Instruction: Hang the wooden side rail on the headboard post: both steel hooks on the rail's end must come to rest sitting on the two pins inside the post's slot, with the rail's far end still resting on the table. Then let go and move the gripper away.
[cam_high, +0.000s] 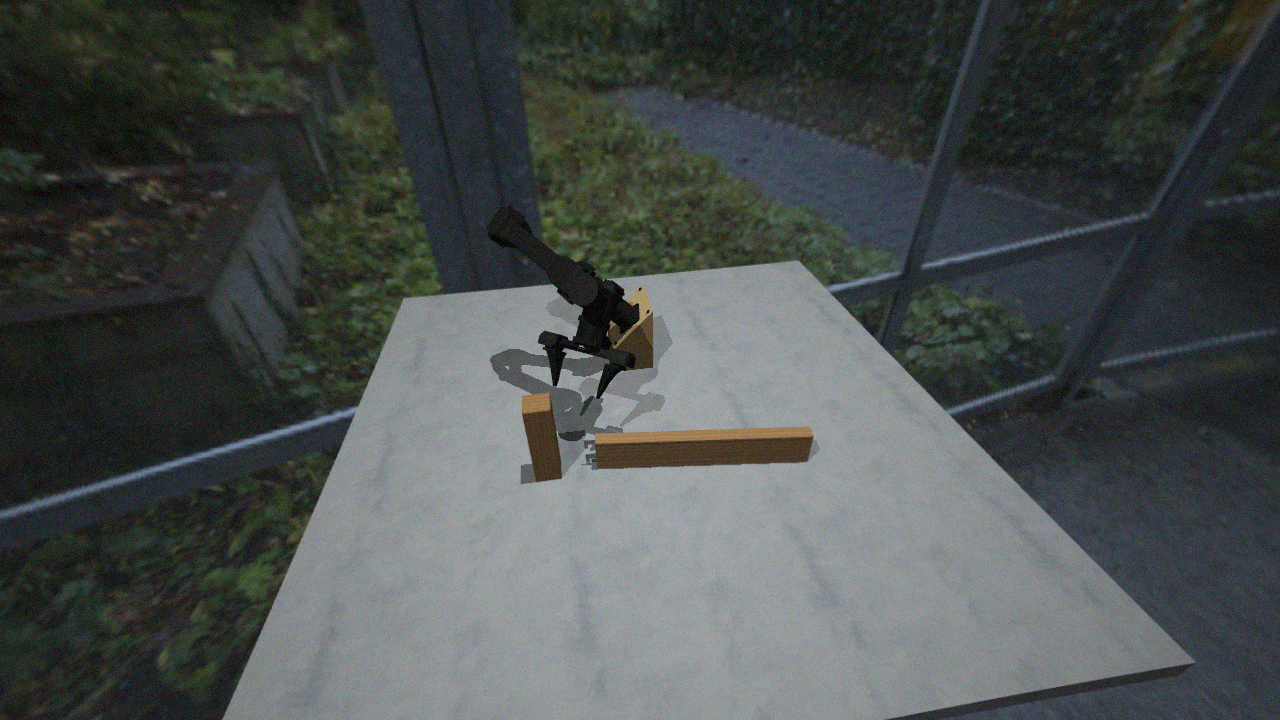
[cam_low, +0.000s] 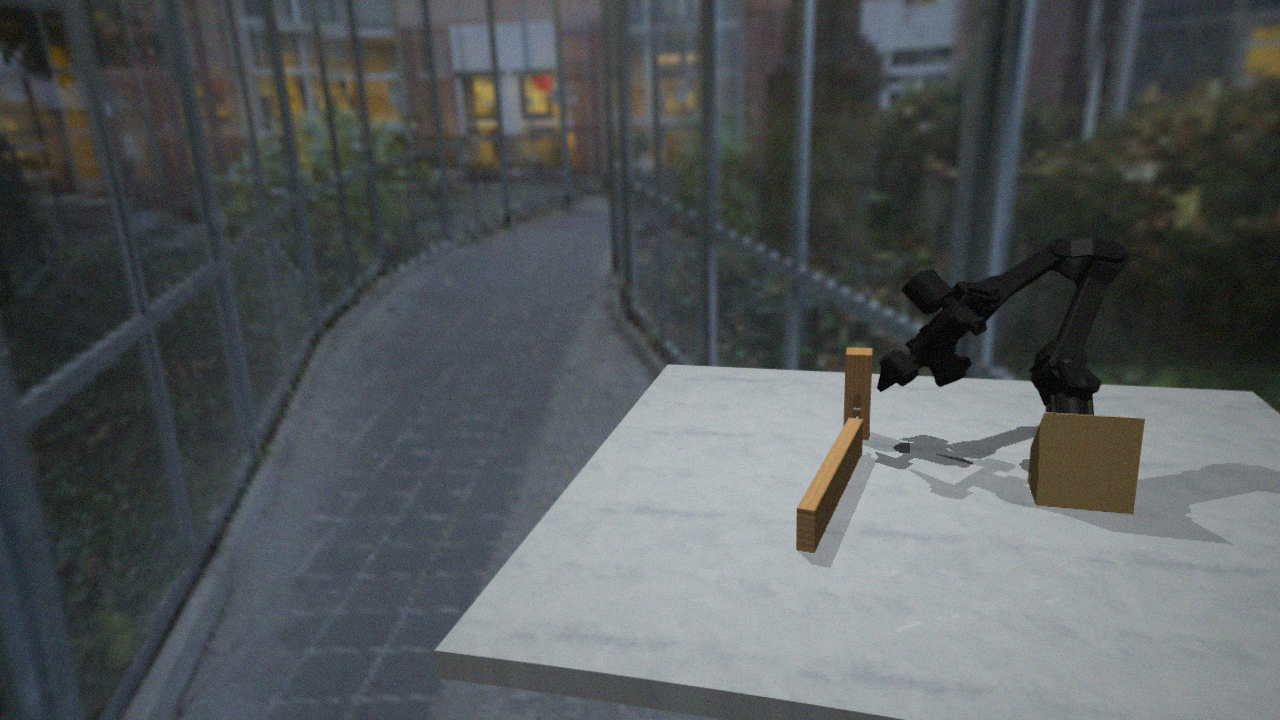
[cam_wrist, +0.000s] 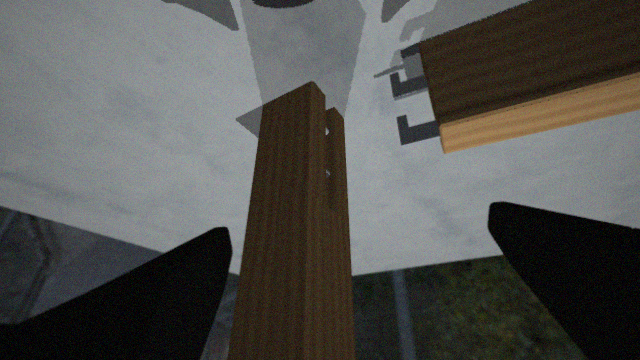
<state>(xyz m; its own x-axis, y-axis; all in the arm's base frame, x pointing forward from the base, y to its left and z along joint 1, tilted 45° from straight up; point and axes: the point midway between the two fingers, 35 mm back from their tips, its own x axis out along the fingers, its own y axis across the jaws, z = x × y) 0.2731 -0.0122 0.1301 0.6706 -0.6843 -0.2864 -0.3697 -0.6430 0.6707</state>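
Now: gripper tip 70 mm short of the wooden headboard post, 60 mm to the left of it and 60 mm above it.
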